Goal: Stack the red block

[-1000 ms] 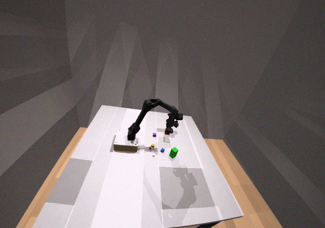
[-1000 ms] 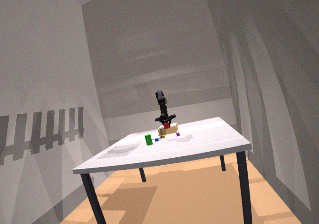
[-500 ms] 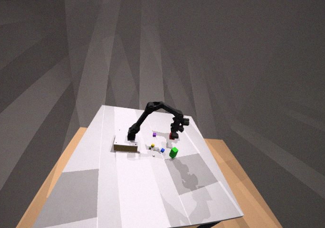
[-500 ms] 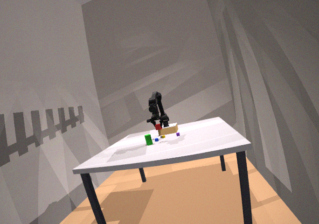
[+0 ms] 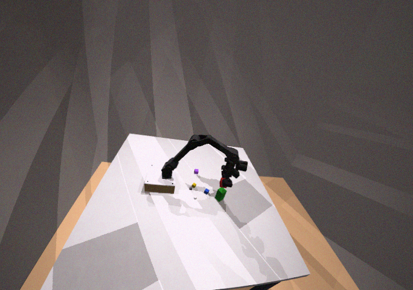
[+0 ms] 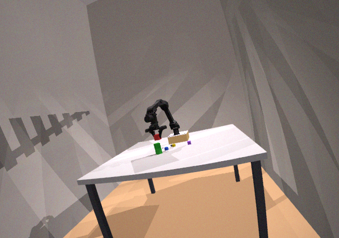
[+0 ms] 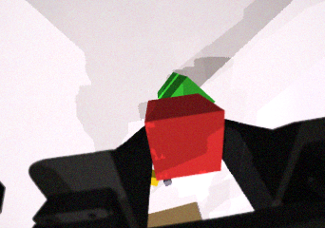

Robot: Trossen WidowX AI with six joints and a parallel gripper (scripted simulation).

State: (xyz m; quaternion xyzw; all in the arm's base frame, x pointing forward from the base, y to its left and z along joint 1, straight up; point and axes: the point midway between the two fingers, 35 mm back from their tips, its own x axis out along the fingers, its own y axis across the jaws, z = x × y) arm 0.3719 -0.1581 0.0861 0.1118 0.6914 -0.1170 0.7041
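The blue block is 8 cm behind my gripper tip, 4 cm to the left of it and 12 cm below it. Round my gripper tip: purple block (11 cm behind, 26 cm to the left, 12 cm below); then yellow block (17 cm behind, 11 cm to the left, 12 cm below); then red block (1 cm above).
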